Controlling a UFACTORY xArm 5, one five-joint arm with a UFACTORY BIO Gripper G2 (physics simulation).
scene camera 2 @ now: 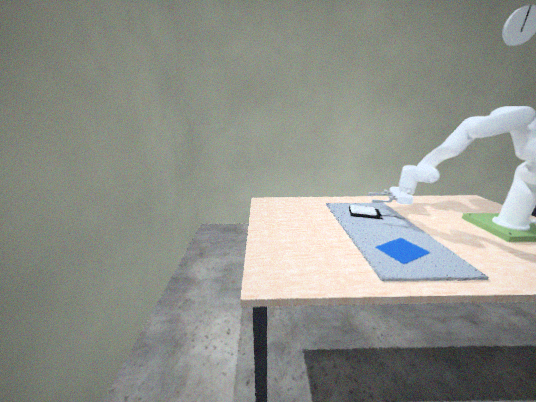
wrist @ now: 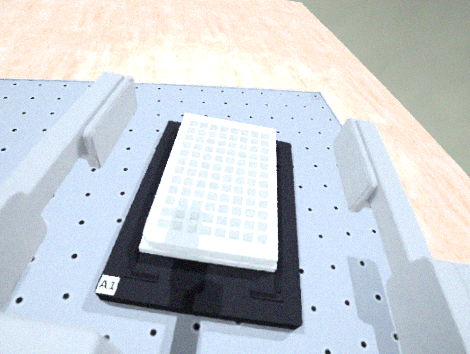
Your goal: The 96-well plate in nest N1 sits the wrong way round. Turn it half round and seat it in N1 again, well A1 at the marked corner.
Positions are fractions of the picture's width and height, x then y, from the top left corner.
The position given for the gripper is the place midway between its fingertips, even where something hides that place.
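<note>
The gripper (wrist: 0.51,0.31) is visible together with a white 96-well plate (wrist: 0.46,0.57) and a black nest block (wrist: 0.39,0.81).
</note>
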